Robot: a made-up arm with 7 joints. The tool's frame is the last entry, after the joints. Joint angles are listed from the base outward. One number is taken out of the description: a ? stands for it. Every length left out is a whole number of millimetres.
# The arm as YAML. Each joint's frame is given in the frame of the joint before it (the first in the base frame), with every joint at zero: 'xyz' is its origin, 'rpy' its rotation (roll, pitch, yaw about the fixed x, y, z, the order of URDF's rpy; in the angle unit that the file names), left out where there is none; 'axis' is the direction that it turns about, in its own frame. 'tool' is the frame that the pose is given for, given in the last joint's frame.
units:
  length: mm
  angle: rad
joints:
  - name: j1
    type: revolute
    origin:
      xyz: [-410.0, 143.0, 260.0]
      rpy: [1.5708, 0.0, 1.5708]
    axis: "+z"
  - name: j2
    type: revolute
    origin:
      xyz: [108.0, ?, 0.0]
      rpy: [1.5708, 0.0, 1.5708]
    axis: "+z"
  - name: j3
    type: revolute
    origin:
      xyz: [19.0, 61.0, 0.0]
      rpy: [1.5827, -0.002, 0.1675]
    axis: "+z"
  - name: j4
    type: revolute
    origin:
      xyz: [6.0, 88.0, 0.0]
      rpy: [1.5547, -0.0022, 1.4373]
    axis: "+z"
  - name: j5
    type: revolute
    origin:
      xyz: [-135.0, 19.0, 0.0]
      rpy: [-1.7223, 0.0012, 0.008]
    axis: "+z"
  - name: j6
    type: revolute
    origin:
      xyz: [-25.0, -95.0, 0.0]
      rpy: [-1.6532, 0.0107, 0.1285]
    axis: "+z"
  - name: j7
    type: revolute
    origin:
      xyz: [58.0, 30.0, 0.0]
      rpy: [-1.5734, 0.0, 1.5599]
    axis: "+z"
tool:
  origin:
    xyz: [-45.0, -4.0, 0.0]
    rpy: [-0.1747, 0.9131, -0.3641]
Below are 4 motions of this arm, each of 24 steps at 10 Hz.
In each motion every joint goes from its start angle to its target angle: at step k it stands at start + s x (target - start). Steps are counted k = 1, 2, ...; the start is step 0. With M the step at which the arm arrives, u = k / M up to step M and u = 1 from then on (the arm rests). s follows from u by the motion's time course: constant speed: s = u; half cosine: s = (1 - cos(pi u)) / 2; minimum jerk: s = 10 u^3 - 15 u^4 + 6 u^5.
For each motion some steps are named. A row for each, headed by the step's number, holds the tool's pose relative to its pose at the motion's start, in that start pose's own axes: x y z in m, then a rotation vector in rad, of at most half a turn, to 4 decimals.
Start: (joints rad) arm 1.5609 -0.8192 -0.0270 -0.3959 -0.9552 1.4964 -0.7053
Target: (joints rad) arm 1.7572 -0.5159 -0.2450 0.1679 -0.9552 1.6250 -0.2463
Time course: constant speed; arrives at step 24
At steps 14, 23, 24:
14: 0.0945 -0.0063 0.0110 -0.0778 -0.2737 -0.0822
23: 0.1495 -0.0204 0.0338 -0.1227 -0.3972 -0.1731
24: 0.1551 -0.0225 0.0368 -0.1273 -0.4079 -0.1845

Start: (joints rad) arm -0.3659 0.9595 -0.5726 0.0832 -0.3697 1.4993 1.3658
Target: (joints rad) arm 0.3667 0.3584 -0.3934 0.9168 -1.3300 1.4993 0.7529
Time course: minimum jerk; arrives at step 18
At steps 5, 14, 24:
5: -0.0004 0.0150 -0.0366 0.3149 0.1608 -0.0363
14: -0.0927 0.2378 -0.1338 1.6299 1.6072 -0.4959
24: -0.1053 0.2640 -0.1259 1.6785 1.7893 -0.5444

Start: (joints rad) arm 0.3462 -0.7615 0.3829 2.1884 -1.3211 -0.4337 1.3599
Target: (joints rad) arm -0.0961 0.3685 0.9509 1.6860 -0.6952 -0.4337 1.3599
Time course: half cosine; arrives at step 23
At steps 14, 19, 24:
14: -0.2376 0.0033 -0.0735 -0.0654 -0.5300 -0.0437
19: -0.2967 -0.0086 -0.1406 0.0028 -0.7394 -0.1200
24: -0.3086 -0.0124 -0.1612 0.0333 -0.7949 -0.1408

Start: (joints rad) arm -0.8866 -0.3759 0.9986 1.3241 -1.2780 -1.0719 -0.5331
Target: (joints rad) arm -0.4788 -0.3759 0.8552 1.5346 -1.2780 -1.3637 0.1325
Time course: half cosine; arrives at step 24
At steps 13, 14, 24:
13: -0.0151 -0.0057 0.0047 -0.5872 0.3233 0.1290
14: -0.0163 -0.0053 0.0061 -0.6479 0.3665 0.1464
24: -0.0202 0.0019 0.0149 -0.9675 0.6432 0.2550

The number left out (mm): -91.0
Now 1 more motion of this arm.
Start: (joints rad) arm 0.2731 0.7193 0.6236 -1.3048 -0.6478 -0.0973 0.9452
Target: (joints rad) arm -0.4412 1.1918 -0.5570 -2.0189 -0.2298 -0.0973 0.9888
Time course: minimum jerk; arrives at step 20
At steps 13, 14, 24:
13: 0.1226 -0.0874 -0.0802 -0.5415 -0.1447 -1.2868
14: 0.1338 -0.1067 -0.0826 -0.5866 -0.1744 -1.4203
24: 0.1551 -0.1556 -0.0811 -0.6723 -0.2597 -1.7271

